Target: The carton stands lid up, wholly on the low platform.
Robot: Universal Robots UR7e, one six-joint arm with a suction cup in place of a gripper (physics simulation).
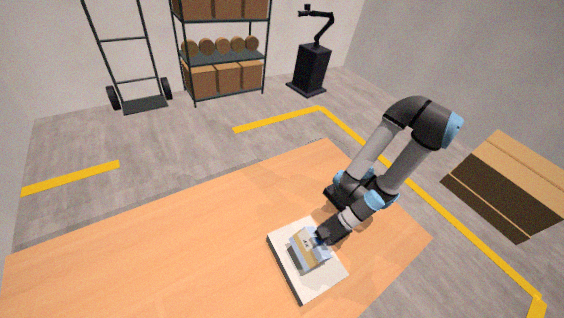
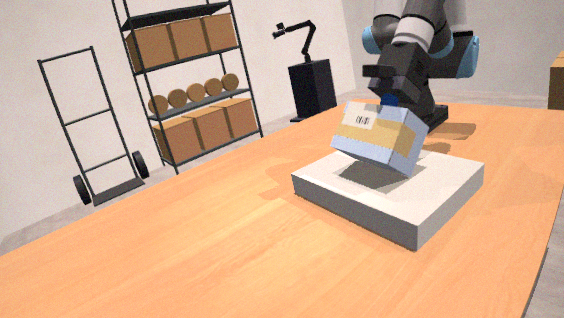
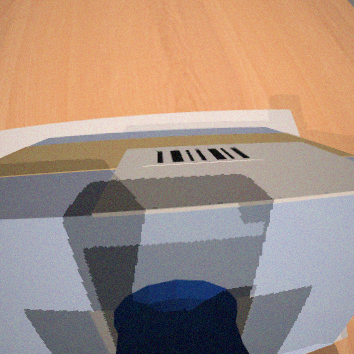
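The light blue carton, with a tan band and a white barcode label, is tilted over the white low platform. Its barcode side faces partly upward, and the face under the cup leans toward the arm. A shadow lies beneath it on the platform; whether its lowest edge touches the platform is unclear. My gripper's blue suction cup is on that face, near the label's edge, and holds the carton. The carton's underside is hidden.
The platform lies on the wooden table, with the arm's base behind it. Beyond the table stand a hand truck, a shelf rack with boxes, a black pedestal and a large brown box on the floor.
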